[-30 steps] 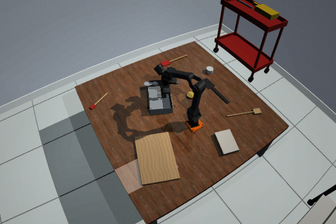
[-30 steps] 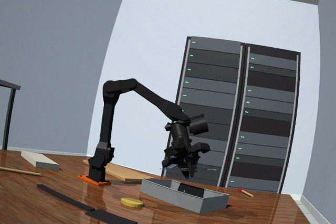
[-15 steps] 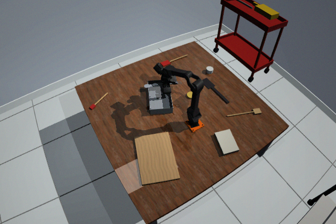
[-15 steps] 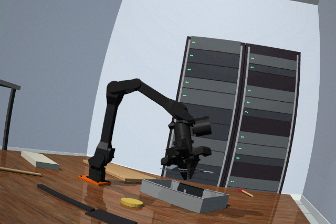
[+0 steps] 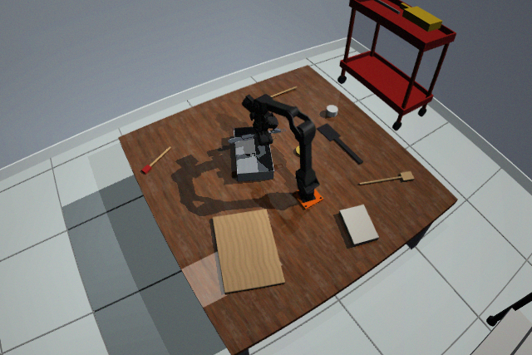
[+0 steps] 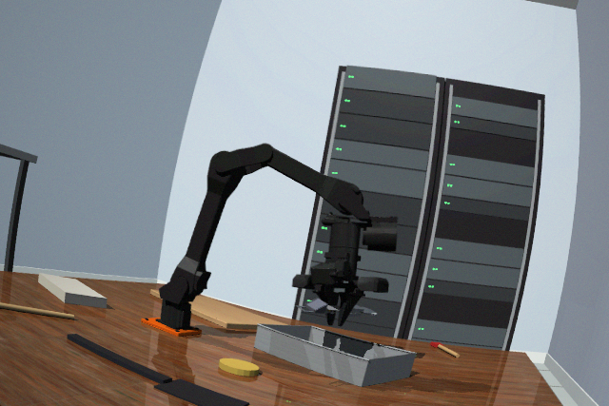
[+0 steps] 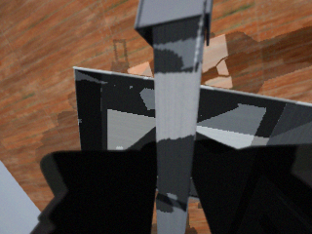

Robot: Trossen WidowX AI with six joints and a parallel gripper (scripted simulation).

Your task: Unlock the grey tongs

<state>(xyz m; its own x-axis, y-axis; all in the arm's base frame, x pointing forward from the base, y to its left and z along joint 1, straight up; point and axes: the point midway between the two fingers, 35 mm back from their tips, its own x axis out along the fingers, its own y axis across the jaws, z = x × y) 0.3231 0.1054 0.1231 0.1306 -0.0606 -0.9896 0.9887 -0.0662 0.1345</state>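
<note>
Now: the grey roasting tin 7 cm below my gripper tip, 5 cm to the left of it and 1 cm behind it. From my gripper tip the other things lie so: yellow disc (20 cm to the right, 9 cm below, 7 cm behind); then red spatula (39 cm ahead, 22 cm to the right, 9 cm below); then black spatula (41 cm to the right, 10 cm below, 6 cm behind).
</note>
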